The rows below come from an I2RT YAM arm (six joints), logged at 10 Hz.
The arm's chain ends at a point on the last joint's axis. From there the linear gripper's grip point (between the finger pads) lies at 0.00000 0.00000 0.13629 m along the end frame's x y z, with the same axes.
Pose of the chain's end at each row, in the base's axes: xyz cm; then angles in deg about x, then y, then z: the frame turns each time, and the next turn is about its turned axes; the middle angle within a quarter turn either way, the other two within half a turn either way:
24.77 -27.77 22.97 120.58 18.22 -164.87
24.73 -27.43 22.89 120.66 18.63 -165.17
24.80 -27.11 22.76 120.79 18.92 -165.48
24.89 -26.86 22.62 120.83 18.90 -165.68
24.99 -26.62 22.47 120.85 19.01 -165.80
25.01 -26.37 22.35 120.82 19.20 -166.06
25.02 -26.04 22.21 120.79 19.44 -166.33
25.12 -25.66 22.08 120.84 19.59 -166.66
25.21 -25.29 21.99 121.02 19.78 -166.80
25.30 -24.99 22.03 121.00 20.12 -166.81
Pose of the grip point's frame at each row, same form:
29.03 -38.92 16.38 120.58 18.22 -164.87
29.08 -38.54 16.30 120.66 18.63 -165.17
29.22 -38.19 16.16 120.79 18.92 -165.48
29.30 -37.93 16.01 120.83 18.90 -165.68
29.43 -37.68 15.86 120.85 19.01 -165.80
29.49 -37.42 15.76 120.82 19.20 -166.06
29.56 -37.08 15.63 120.79 19.44 -166.33
29.69 -36.68 15.50 120.84 19.59 -166.66
29.82 -36.28 15.38 121.02 19.78 -166.80
29.99 -35.96 15.44 121.00 20.12 -166.81

